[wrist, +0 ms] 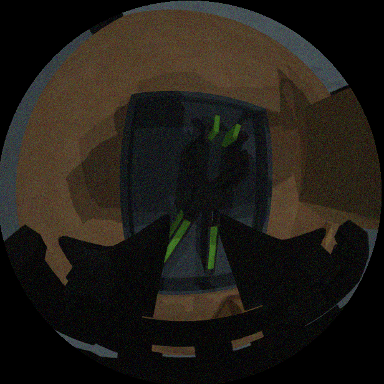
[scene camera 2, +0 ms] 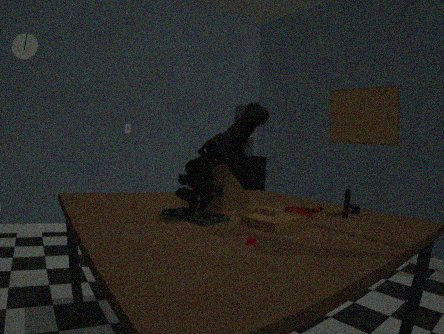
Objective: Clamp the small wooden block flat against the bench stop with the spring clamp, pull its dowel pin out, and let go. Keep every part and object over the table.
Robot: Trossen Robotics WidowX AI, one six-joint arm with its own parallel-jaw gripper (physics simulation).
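Seen in the pictures: gripper, fingertip midpoint: (scene camera 2: pixel 196 213); arm's base, origin of the base link: (scene camera 2: pixel 216 171).
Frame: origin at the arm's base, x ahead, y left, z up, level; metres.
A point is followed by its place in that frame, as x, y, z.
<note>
The spring clamp (wrist: pixel 212 185), black with green handle grips and green jaw pads, lies in a dark blue tray (scene camera 2: pixel 171 214) @(0.119, -0.279, -0.148) (wrist: pixel 126 165). My gripper (scene camera 2: pixel 200 211) @(0.167, -0.203, -0.140) (wrist: pixel 193 219) is low over the tray, shut on the clamp's handles. The two jaw pads show apart at the far end in the wrist view. In the scene view a pale wooden base (scene camera 2: pixel 259 223) @(0.387, -0.102, -0.137) lies right of the tray, with small wooden parts (scene camera 2: pixel 268 212) @(0.351, -0.025, -0.114) on top. Which part is the block, the stop or the dowel pin is too dark and blurred to tell.
A tall wooden wedge-shaped piece (scene camera 2: pixel 229 187) @(0.124, -0.023, -0.054) (wrist: pixel 345 155) stands close behind the tray. A small red piece (scene camera 2: pixel 251 241) @(0.504, -0.244, -0.148) lies in front of the base. A red object (scene camera 2: pixel 301 211) @(0.277, 0.266, -0.151) and a black upright post (scene camera 2: pixel 347 204) @(0.471, 0.341, -0.098) are farther right on the table (scene camera 2: pixel 200 280) @(0.638, -0.497, -0.157).
</note>
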